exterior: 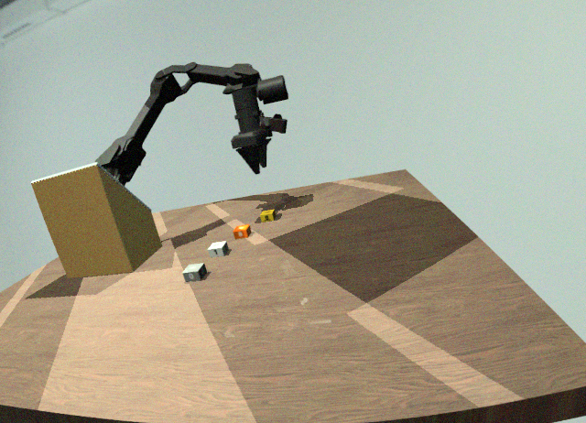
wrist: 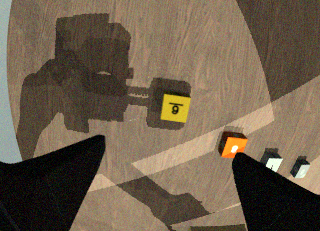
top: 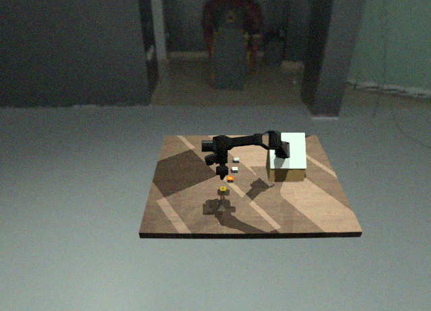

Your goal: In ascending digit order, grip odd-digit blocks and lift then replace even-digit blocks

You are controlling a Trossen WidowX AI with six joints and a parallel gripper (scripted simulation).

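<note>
The grey block is 290 mm to the right of my gripper tip, 120 mm below it and 100 mm behind it. The rest, counted from my gripper tip: yellow block: 120 mm below, 10 mm to the right, 10 mm behind; then white block: 190 mm to the right, 120 mm below, 80 mm behind; then orange block: 120 mm below, 100 mm to the right, 50 mm behind.
</note>
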